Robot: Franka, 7 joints.
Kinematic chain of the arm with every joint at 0, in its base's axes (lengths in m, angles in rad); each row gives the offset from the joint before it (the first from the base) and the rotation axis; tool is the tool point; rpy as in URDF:
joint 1: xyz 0 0 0.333 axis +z
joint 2: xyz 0 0 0 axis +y
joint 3: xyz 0 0 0.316 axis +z
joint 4: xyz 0.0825 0 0 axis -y
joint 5: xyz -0.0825 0 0.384 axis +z
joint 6: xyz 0 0 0 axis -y
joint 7: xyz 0.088 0 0 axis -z
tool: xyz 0 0 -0.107 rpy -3.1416 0 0
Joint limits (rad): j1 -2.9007..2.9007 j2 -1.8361..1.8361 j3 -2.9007..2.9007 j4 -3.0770..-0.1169 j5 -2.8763..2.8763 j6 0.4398..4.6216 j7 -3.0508..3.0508
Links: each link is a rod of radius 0.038 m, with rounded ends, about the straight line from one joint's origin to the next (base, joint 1, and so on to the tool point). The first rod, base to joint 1, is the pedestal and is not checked.
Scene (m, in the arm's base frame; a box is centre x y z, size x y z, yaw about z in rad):
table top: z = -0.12
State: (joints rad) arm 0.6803 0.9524 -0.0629 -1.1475 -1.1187 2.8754 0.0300
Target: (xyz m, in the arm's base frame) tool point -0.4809 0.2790 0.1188
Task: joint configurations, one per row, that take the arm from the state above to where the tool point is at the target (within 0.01 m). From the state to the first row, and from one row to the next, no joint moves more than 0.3 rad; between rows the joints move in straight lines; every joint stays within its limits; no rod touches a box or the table.
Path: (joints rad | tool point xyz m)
1: 0.9151 0.9803 0.1589 -1.3815 -1.1622 2.9122 0.0300 | 0.3323 0.6690 0.1675
2: 1.1499 1.0083 0.3807 -1.6154 -1.2057 2.9491 0.0300 | -0.0002 0.6783 0.0999
3: 1.3848 1.0362 0.6025 -1.8494 -1.2492 2.9859 0.0300 | -0.2986 0.5345 0.0853
4: 1.6196 1.0641 0.8243 -2.0834 -1.2927 3.0227 0.0300 | -0.4809 0.2790 0.1188

